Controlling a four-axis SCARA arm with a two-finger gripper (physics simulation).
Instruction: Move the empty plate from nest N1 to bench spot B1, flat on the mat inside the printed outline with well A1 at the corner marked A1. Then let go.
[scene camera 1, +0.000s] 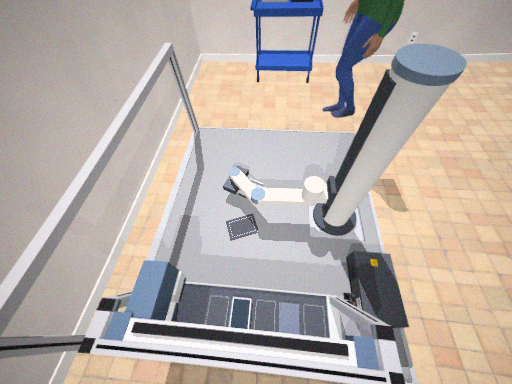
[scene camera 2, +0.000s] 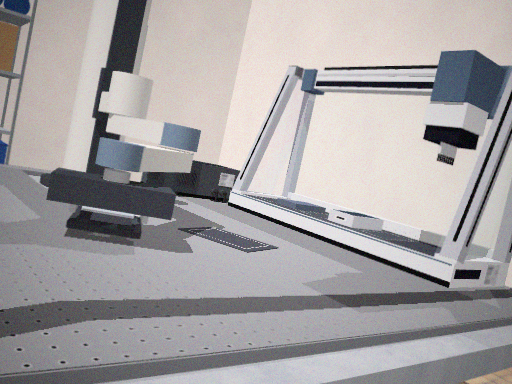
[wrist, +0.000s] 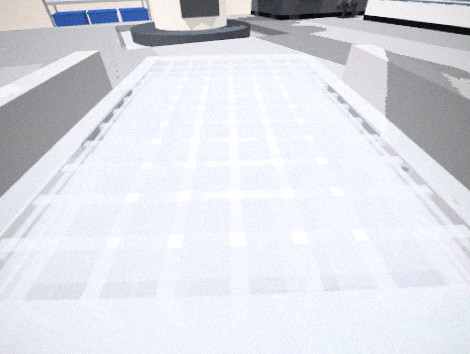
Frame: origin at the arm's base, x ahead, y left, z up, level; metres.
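Seen in the pictures: gripper, fingertip midpoint: (wrist: 228, 72); arm's base, origin of the base link: (scene camera 1: 333, 216) (wrist: 192, 35).
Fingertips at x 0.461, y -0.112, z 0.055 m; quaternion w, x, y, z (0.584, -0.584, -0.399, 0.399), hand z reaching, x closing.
Note:
Pixels of each thing's top centre, then the offset from my fingertips to it.
- dark nest, middle of its top: (wrist: 232, 173) (scene camera 2: 108, 214) dx +0.036, dy -0.015, dz -0.024 m
- B1, middle of its top: (scene camera 2: 228, 237) (scene camera 1: 242, 226) dx +0.083, dy +0.227, dz -0.040 m
The clear, pale plate (wrist: 232, 150) (scene camera 2: 107, 212) is between the fingers of my gripper (wrist: 228, 72) (scene camera 2: 112, 216), which is shut on it along its long sides. The plate is level and a little above the dark nest (scene camera 2: 102, 228) in scene camera 2. In scene camera 1 my gripper (scene camera 1: 236, 180) is at the end of the arm, and its body hides the plate and nest. The dark mat of B1 (scene camera 1: 242, 227) (scene camera 2: 230, 238) with its printed light outline lies on the bench beside the nest, toward the gantry. The A1 mark is too small to read.
The arm's column (scene camera 1: 375, 145) stands at the right in scene camera 1. A gantry machine (scene camera 2: 370, 82) has a deck with several slots on the mat's far side from the nest. A dark box (scene camera 1: 382, 295) (scene camera 2: 207, 180) stands beside the gantry. A blue cart (scene camera 1: 284, 60) and a person (scene camera 1: 352, 45) are beyond the bench.

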